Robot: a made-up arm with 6 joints.
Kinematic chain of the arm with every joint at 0, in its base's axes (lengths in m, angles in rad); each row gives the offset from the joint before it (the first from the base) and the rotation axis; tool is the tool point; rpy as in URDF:
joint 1: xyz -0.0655 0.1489 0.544 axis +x
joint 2: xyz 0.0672 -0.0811 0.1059 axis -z
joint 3: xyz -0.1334 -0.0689 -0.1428 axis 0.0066 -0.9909 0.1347
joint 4: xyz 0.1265 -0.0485 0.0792 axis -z
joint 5: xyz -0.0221 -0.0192 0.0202 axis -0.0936 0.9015 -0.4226
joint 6: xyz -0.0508 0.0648 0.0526 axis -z
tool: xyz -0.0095 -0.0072 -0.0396 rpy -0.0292 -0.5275 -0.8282
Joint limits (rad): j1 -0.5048..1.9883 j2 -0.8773..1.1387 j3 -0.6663..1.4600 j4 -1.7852..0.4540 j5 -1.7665..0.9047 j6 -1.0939..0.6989
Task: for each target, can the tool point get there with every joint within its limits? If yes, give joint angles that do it. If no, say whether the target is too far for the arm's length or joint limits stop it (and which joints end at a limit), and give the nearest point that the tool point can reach.
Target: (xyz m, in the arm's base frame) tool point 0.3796 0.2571 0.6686
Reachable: no: joint limits stop it (at a limit: joint 1, joint 2, joint 4) | nearest point 0.1506 -0.0095 0.6685 | short by 0.351 m
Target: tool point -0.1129 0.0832 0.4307
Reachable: yes | joints 0.8417 0.6119 -0.3002 0.2059 -1.5185 0.0726
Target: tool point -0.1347 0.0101 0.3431
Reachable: yes | joints 1.2721 -0.5088 0.9990 0.2647 -0.0495 -0.6534
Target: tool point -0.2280 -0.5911 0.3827
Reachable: no: too far | nearest point -0.0985 -0.2197 0.4636 | short by 0.402 m
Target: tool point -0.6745 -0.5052 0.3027
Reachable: no: too far | nearest point -0.2279 -0.1254 0.4428 | short by 0.603 m
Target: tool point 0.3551 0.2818 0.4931
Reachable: no: joint limits stop it (at a limit: joint 1, joint 2, joint 3, joint 4) | nearest point 0.1735 0.2800 0.3635 | short by 0.223 m
